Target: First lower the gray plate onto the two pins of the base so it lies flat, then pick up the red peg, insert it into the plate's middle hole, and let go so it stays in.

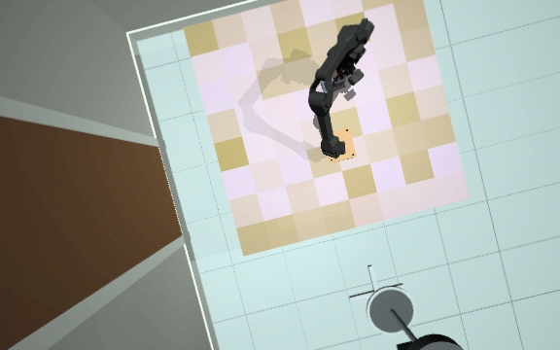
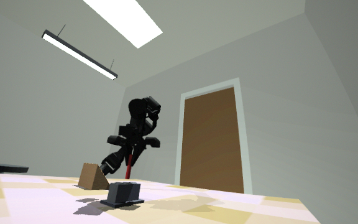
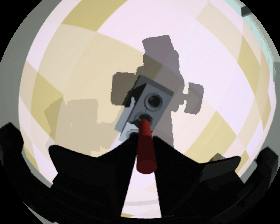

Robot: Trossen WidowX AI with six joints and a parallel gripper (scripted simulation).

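My gripper tip is now right at the red peg. Also, from my gripper tip: gray plate (70 mm below); then pin base (100 mm below).
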